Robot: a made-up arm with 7 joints.
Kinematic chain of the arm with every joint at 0, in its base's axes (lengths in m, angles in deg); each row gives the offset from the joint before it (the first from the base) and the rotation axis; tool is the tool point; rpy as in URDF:
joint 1: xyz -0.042 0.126 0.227 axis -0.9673 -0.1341 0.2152
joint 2: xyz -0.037 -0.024 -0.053 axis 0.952 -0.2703 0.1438
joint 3: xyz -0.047 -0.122 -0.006 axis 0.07 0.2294 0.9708
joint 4: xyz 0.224 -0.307 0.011 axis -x
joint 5: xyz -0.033 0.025 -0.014 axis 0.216 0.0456 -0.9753
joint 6: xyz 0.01 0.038 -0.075 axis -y
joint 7: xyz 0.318 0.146 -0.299 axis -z
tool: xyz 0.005 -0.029 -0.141 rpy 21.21 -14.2 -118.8
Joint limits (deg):
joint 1: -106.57..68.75
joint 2: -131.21..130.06
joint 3: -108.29..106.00
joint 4: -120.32..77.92
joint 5: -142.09..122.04
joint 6: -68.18..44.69
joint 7: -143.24..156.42
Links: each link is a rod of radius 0.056 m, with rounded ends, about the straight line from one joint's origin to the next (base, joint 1, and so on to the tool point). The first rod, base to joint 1, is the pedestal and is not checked.
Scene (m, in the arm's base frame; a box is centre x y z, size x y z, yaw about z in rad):
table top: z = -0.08
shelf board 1: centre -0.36 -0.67 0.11 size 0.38 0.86 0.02 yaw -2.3
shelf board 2: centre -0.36 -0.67 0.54 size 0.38 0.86 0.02 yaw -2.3
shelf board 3: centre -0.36 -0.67 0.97 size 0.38 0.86 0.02 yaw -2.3
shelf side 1: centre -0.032 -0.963 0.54 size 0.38 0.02 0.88 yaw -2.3
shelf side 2: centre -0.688 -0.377 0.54 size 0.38 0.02 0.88 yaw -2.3
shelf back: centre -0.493 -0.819 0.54 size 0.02 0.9 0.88 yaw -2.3
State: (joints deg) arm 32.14 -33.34 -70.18 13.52 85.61 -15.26 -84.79
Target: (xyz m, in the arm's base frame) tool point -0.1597 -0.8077 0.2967
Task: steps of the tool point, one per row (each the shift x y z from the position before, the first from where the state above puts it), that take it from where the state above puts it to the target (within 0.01 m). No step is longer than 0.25 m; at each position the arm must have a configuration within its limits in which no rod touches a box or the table.
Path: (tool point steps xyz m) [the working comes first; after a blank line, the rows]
Joints at the target: 14.36 -25.90 -75.13 2.60 81.32 -27.58 -83.41
Straight joint move there: touches shelf board 2.

1: 0.1931 0.0761 0.0297
2: 0.1741 0.1314 0.0034
3: 0.0040 -0.0650 -0.1710
4: -0.0022 -0.0194 -0.1666
5: -0.0058 0.0197 -0.1511
6: -0.0962 -0.1294 -0.0064
7: -0.1081 -0.0993 0.0064

